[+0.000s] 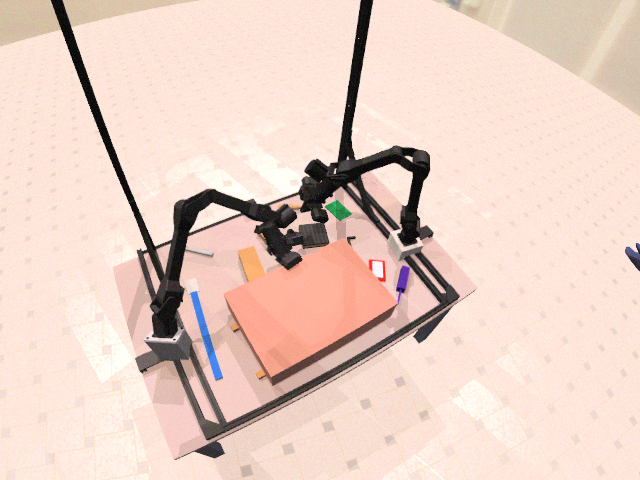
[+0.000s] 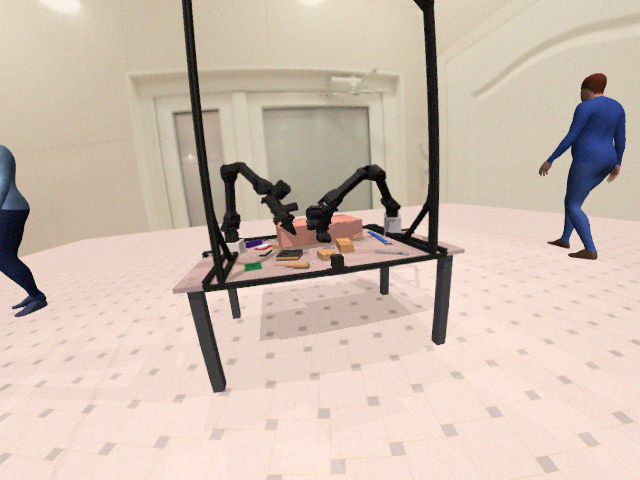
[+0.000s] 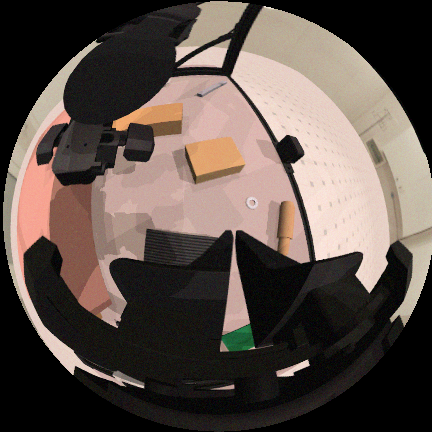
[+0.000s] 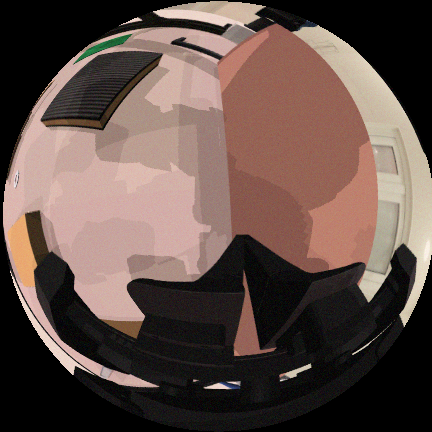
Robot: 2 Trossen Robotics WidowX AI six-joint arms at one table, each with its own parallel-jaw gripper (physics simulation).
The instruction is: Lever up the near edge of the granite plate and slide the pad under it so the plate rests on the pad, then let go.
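Places are measured from the left arm's base along level axes (x ahead, y left, z up), in millimetres.
Pixels of known places: left gripper, between the fingertips: point(image 1: 301, 211) point(image 2: 295, 234) point(image 3: 232, 235); right gripper, between the fingertips: point(image 2: 317, 239) point(image 4: 241, 239); left arm's base, origin of its link: point(image 1: 407, 238) point(image 2: 232, 241); right arm's base, origin of its link: point(image 1: 165, 333) point(image 2: 392, 213).
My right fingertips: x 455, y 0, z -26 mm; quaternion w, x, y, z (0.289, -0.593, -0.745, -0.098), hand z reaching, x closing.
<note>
For each thing: its middle in the pictures, then the offset to it from my right fingertips.
- big salmon slab, middle of its body: point(image 4: 334, 236) point(image 3: 42, 188) point(image 1: 310, 307) point(image 2: 316, 228) dz +32, dx -2, dy +160 mm
- pad, middle of its body: point(image 4: 95, 80) point(image 3: 180, 270) point(image 1: 313, 235) point(image 2: 289, 254) dz -26, dx -132, dy -158 mm
- long orange block, middle of its body: point(image 3: 144, 121) point(image 1: 252, 267) point(image 2: 344, 245) dz -18, dx +133, dy -79 mm
- shorter block, middle of its body: point(image 3: 213, 157) point(image 2: 326, 254) dz -22, dx +35, dy -213 mm
- white ring, middle of its body: point(image 3: 251, 202) dz -36, dx -36, dy -274 mm
- wooden-handled tool, middle of its body: point(image 3: 282, 246) point(image 2: 290, 264) dz -24, dx -112, dy -318 mm
- green sheet, middle of its body: point(image 3: 251, 336) point(image 1: 338, 210) point(image 2: 253, 266) dz -36, dx -282, dy -263 mm
- blue strip, middle of its body: point(image 1: 202, 326) point(image 2: 378, 236) dz -27, dx +352, dy +96 mm
- purple tool, middle of its body: point(image 1: 401, 285) point(image 2: 257, 242) dz -22, dx -358, dy +160 mm
The granite plate, a big salmon slab point(image 1: 310, 310) point(image 2: 299, 235) point(image 3: 34, 215) point(image 4: 295, 125), lies on the table and looks level. The pad point(image 1: 313, 235) point(image 2: 289, 254) point(image 3: 172, 247) point(image 4: 102, 87), black and ribbed on top with a brown edge, lies flat on the table, apart from the plate. My left gripper point(image 2: 293, 231) point(image 3: 232, 235) is shut with nothing seen between the fingers, raised above the table near the pad. My right gripper point(image 4: 241, 239) is shut and empty, its tips low by the plate's lower edge; whether they touch it cannot be told.
Orange ends point(image 1: 235, 327) point(image 1: 260, 374) stick out from beneath the plate. A long orange block point(image 1: 251, 263) point(image 2: 344, 244), a shorter block point(image 2: 326, 254) point(image 3: 215, 155), a white ring point(image 3: 247, 203), a wooden-handled tool point(image 3: 286, 220), a green sheet point(image 1: 338, 209), a blue strip point(image 1: 206, 335) and a purple tool point(image 1: 402, 279) lie around.
</note>
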